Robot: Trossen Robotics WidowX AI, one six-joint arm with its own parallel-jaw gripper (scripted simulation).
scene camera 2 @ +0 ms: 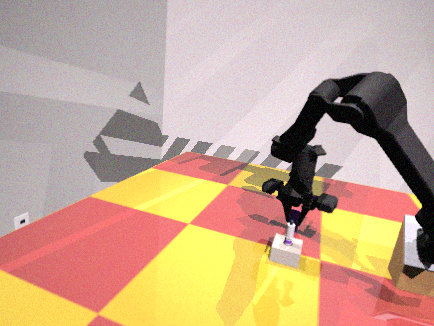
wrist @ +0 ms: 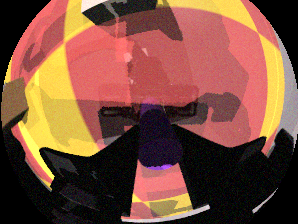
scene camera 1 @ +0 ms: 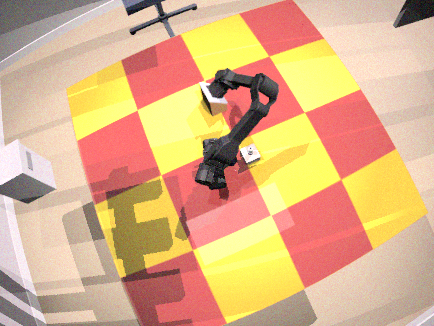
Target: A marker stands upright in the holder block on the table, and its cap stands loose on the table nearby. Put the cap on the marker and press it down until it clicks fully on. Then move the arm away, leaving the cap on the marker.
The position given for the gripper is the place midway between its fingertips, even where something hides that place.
Note:
In view: the gripper (scene camera 2: 292, 223).
The gripper is seen too in the wrist view (wrist: 155, 129).

